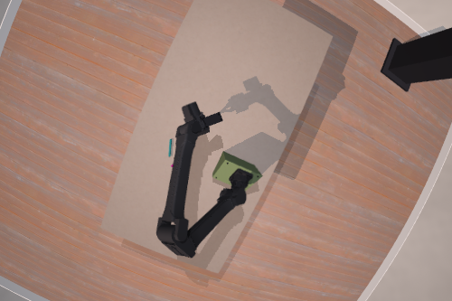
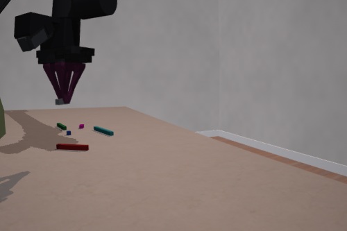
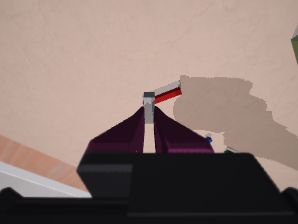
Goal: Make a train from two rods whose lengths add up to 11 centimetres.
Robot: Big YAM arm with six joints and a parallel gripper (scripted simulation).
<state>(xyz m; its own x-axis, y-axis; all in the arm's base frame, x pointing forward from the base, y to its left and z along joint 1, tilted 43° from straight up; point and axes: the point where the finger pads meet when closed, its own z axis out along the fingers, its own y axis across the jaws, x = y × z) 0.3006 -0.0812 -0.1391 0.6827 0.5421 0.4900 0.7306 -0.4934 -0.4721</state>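
Now: the blue rod 200 mm to the left of my hand and 100 mm below it. Round my hand: red rod (10 mm ahead, 40 mm to the left, 100 mm below); grey rod (10 mm below); turquoise rod (100 mm ahead, 210 mm to the left, 100 mm below).
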